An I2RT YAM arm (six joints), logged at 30 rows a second.
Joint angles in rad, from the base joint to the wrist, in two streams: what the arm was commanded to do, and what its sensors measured. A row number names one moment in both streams.
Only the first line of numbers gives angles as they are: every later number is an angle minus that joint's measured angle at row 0.
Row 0, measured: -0.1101, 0.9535, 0.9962, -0.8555, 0.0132, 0.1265
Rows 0 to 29, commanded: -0.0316, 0.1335, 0.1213, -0.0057, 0.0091, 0.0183; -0.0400, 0.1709, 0.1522, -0.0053, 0.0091, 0.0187; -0.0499, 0.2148, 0.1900, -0.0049, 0.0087, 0.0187; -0.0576, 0.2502, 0.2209, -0.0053, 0.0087, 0.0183; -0.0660, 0.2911, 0.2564, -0.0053, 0.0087, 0.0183; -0.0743, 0.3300, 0.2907, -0.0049, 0.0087, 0.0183; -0.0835, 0.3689, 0.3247, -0.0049, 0.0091, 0.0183; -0.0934, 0.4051, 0.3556, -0.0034, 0.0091, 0.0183; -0.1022, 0.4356, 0.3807, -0.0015, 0.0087, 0.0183; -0.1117, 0.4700, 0.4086, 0.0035, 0.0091, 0.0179; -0.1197, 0.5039, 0.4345, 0.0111, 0.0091, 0.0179; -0.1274, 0.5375, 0.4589, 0.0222, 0.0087, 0.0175; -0.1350, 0.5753, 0.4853, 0.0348, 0.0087, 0.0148; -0.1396, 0.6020, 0.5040, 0.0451, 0.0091, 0.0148; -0.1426, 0.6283, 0.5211, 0.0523, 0.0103, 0.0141; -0.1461, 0.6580, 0.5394, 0.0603, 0.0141, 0.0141; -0.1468, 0.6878, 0.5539, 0.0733, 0.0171, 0.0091; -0.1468, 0.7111, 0.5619, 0.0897, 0.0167, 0.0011; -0.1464, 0.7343, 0.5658, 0.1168, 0.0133, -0.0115; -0.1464, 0.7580, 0.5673, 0.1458, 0.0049, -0.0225; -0.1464, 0.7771, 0.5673, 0.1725, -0.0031, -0.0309; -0.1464, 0.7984, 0.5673, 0.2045, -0.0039, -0.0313; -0.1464, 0.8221, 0.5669, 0.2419, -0.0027, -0.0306; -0.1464, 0.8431, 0.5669, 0.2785, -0.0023, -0.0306; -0.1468, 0.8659, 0.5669, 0.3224, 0.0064, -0.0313; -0.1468, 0.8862, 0.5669, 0.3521, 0.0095, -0.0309; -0.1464, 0.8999, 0.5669, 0.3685, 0.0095, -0.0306; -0.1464, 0.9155, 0.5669, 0.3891, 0.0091, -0.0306; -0.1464, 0.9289, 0.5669, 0.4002, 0.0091, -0.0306; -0.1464, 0.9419, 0.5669, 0.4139, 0.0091, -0.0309
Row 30, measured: -0.1407, 0.9163, 0.5474, 0.4006, 0.0034, -0.0172
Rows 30 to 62, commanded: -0.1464, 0.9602, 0.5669, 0.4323, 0.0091, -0.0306; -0.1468, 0.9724, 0.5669, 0.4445, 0.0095, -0.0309; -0.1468, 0.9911, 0.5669, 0.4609, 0.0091, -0.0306; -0.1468, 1.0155, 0.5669, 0.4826, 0.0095, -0.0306; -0.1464, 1.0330, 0.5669, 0.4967, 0.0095, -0.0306; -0.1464, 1.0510, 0.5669, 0.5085, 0.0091, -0.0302; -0.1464, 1.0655, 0.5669, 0.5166, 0.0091, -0.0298; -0.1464, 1.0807, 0.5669, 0.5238, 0.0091, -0.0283; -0.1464, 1.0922, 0.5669, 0.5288, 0.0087, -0.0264; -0.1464, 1.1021, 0.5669, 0.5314, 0.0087, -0.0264; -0.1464, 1.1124, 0.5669, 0.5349, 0.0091, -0.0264; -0.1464, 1.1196, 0.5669, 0.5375, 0.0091, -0.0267; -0.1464, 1.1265, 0.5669, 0.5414, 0.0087, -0.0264; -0.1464, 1.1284, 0.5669, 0.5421, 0.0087, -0.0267; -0.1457, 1.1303, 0.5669, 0.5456, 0.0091, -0.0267; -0.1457, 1.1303, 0.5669, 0.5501, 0.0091, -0.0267; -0.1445, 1.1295, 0.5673, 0.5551, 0.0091, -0.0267; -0.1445, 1.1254, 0.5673, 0.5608, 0.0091, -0.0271; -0.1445, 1.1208, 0.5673, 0.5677, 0.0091, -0.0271; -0.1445, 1.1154, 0.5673, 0.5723, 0.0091, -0.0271; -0.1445, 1.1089, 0.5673, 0.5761, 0.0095, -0.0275; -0.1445, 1.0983, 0.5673, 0.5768, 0.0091, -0.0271; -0.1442, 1.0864, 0.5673, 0.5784, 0.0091, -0.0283; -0.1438, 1.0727, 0.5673, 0.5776, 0.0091, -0.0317; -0.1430, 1.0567, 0.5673, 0.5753, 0.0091, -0.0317; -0.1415, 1.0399, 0.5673, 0.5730, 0.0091, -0.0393; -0.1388, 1.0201, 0.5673, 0.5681, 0.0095, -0.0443; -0.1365, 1.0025, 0.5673, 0.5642, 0.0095, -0.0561; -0.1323, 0.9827, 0.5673, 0.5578, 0.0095, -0.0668; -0.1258, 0.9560, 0.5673, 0.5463, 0.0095, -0.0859; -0.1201, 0.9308, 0.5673, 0.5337, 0.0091, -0.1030; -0.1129, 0.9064, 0.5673, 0.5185, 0.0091, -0.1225; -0.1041, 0.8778, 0.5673, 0.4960, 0.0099, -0.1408
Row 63, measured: -0.1323, 0.9781, 0.5478, 0.5188, 0.0061, -0.0710
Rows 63 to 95, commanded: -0.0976, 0.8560, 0.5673, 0.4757, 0.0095, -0.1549; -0.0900, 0.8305, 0.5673, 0.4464, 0.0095, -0.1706; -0.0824, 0.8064, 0.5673, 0.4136, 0.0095, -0.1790; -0.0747, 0.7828, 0.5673, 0.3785, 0.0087, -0.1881; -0.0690, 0.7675, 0.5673, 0.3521, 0.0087, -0.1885; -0.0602, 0.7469, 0.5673, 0.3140, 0.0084, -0.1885; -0.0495, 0.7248, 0.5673, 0.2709, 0.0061, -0.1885; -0.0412, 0.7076, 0.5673, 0.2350, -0.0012, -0.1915; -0.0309, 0.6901, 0.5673, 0.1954, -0.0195, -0.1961; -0.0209, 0.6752, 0.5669, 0.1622, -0.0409, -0.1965; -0.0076, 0.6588, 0.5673, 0.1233, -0.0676, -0.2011; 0.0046, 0.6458, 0.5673, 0.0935, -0.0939, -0.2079; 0.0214, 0.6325, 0.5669, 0.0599, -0.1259, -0.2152; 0.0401, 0.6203, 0.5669, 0.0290, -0.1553, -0.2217; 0.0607, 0.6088, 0.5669, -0.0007, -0.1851, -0.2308; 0.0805, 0.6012, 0.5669, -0.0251, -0.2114, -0.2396; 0.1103, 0.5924, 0.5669, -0.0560, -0.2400, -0.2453; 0.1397, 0.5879, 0.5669, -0.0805, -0.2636, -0.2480; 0.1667, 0.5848, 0.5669, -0.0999, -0.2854, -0.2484; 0.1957, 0.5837, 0.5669, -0.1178, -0.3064, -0.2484; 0.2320, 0.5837, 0.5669, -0.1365, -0.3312, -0.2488; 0.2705, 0.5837, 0.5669, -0.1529, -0.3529, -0.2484; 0.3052, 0.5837, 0.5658, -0.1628, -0.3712, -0.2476; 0.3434, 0.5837, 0.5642, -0.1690, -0.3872, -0.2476; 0.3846, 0.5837, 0.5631, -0.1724, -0.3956, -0.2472; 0.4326, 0.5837, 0.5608, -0.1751, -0.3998, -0.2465; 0.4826, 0.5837, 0.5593, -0.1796, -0.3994, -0.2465; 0.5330, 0.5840, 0.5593, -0.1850, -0.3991, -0.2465; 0.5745, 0.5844, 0.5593, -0.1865, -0.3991, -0.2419; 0.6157, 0.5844, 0.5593, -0.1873, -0.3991, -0.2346; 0.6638, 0.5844, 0.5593, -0.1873, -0.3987, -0.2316; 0.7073, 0.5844, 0.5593, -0.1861, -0.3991, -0.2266; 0.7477, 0.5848, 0.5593, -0.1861, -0.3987, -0.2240
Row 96, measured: 0.6642, 0.6008, 0.5551, -0.1812, -0.3678, -0.2297
